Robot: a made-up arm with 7 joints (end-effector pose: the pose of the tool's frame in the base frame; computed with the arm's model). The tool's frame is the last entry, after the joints. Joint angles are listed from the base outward.
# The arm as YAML. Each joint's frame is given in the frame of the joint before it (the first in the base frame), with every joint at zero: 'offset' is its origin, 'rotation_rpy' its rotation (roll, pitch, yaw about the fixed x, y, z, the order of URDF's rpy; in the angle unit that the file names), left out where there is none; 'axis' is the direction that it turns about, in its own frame. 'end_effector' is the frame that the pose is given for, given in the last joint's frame.
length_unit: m
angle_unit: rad
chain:
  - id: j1
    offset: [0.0, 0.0, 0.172]
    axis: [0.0, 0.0, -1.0]
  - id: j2
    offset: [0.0, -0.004, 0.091]
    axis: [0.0, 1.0, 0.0]
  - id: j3
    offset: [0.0, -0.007, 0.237]
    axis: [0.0, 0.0, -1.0]
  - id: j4
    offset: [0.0, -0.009, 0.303]
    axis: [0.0, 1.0, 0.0]
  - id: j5
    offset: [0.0, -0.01, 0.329]
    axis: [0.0, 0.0, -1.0]
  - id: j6
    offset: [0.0, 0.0, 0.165]
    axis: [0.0, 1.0, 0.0]
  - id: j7
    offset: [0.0, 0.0, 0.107]
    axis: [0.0, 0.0, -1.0]
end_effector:
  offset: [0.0, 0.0, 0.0]
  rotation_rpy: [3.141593, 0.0, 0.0]
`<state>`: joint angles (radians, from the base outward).
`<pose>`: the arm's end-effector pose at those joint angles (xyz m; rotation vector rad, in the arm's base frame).
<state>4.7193 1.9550 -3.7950 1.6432 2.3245 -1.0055 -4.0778</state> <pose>0.3836 0.5555 0.4737 -2.0996 0.4093 1.5087</pose>
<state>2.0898 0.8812 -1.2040 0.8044 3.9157 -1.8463 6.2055</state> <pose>-0.1052 -0.8227 0.6056 0.0727 -0.0107 -1.3851</pose>
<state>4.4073 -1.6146 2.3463 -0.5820 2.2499 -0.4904 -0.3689</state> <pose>0.1394 -1.0650 0.4392 0.9590 -2.4146 -1.7240</pose>
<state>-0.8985 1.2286 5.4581 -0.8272 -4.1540 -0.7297 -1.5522</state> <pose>0.7130 0.4553 0.8661 2.3915 1.2860 -0.5995</pose>
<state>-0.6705 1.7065 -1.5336 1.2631 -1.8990 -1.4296 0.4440</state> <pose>0.2010 0.7716 0.0371 0.4665 0.3228 2.2874</pose>
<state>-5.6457 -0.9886 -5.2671 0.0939 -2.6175 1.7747 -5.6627</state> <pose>-0.6547 0.5418 0.8267 1.4038 -0.5256 -0.5844</pose>
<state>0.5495 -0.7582 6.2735 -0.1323 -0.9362 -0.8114 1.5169</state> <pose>-0.7661 0.3593 0.9769 -1.8389 0.7205 -1.5982</pose>
